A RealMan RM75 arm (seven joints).
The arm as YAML. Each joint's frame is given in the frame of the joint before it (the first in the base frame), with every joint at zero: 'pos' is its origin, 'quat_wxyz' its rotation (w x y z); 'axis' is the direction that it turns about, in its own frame. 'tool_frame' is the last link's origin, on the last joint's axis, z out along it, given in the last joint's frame.
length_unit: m
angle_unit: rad
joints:
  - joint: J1
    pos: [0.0, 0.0, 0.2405]
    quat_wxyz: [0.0, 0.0, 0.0, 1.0]
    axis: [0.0, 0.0, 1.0]
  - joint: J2
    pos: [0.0, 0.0, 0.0]
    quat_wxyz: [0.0, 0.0, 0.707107, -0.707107]
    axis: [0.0, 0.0, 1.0]
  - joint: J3
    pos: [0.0, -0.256, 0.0]
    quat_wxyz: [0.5, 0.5, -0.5, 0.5]
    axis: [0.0, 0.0, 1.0]
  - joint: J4
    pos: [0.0, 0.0, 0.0]
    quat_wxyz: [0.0, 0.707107, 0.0, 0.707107]
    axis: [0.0, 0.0, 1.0]
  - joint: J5
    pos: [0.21, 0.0, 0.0]
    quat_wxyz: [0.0, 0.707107, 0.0, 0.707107]
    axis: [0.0, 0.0, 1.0]
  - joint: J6
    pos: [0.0, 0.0, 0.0]
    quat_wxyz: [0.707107, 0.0, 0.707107, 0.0]
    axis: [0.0, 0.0, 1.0]
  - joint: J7
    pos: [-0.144, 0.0, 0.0]
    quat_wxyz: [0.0, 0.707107, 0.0, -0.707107]
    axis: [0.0, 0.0, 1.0]
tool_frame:
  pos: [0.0, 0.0, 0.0]
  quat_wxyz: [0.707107, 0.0, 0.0, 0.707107]
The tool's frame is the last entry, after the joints.
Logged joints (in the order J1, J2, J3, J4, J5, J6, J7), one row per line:
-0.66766, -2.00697, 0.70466, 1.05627, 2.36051, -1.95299, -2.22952
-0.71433, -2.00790, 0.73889, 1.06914, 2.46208, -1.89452, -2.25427
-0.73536, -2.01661, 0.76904, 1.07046, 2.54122, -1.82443, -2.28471
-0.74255, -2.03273, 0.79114, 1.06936, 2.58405, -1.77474, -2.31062
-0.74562, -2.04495, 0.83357, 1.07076, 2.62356, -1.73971, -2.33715
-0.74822, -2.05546, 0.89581, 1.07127, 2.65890, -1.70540, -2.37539
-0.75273, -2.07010, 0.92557, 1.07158, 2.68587, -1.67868, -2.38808
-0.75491, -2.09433, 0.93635, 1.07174, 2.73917, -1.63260, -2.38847
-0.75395, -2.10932, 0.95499, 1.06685, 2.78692, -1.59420, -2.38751
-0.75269, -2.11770, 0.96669, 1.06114, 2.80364, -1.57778, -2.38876
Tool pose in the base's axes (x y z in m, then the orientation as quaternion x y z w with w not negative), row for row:
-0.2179, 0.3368, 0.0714, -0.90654, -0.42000, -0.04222, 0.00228
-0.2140, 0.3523, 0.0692, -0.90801, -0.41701, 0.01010, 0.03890
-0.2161, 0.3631, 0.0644, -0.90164, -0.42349, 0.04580, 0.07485
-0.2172, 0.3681, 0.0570, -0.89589, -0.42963, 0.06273, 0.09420
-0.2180, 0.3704, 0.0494, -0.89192, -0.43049, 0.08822, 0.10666
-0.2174, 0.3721, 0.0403, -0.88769, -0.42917, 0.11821, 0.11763
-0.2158, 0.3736, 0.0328, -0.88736, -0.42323, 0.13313, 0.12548
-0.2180, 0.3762, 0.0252, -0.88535, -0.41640, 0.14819, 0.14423
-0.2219, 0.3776, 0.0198, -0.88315, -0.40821, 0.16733, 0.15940
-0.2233, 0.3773, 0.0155, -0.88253, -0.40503, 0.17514, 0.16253
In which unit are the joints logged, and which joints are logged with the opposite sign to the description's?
The joints are logged in radians. Opposite sign: J6.
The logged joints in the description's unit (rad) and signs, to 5 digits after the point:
-0.66766, -2.00697, 0.70466, 1.05627, 2.36051, 1.95299, -2.22952
-0.71433, -2.00790, 0.73889, 1.06914, 2.46208, 1.89452, -2.25427
-0.73536, -2.01661, 0.76904, 1.07046, 2.54122, 1.82443, -2.28471
-0.74255, -2.03273, 0.79114, 1.06936, 2.58405, 1.77474, -2.31062
-0.74562, -2.04495, 0.83357, 1.07076, 2.62356, 1.73971, -2.33715
-0.74822, -2.05546, 0.89581, 1.07127, 2.65890, 1.70540, -2.37539
-0.75273, -2.07010, 0.92557, 1.07158, 2.68587, 1.67868, -2.38808
-0.75491, -2.09433, 0.93635, 1.07174, 2.73917, 1.63260, -2.38847
-0.75395, -2.10932, 0.95499, 1.06685, 2.78692, 1.59420, -2.38751
-0.75269, -2.11770, 0.96669, 1.06114, 2.80364, 1.57778, -2.38876

